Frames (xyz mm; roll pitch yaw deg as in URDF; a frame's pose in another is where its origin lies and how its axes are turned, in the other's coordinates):
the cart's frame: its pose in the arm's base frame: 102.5 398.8 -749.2 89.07 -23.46 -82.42
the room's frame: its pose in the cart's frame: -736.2 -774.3 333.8 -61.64 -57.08 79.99
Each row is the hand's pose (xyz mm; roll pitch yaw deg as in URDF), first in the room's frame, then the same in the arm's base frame.
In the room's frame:
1: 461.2 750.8 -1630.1 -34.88 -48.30 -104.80
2: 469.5 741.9 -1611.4 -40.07 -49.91 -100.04
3: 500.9 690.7 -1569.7 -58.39 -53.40 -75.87
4: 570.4 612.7 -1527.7 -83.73 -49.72 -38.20
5: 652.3 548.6 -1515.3 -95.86 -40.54 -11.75
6: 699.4 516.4 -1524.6 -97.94 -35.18 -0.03
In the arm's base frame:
1: 213.8 67.5 -87.5 33.66 66.60 166.47
2: 196.4 75.1 -99.4 31.14 63.12 165.44
3: 134.3 70.6 -137.7 30.70 47.83 164.00
4: 29.2 48.6 -171.7 33.86 24.48 161.63
5: -70.0 15.1 -173.2 39.70 4.19 157.65
6: -119.2 -12.9 -161.5 44.89 -5.90 154.14

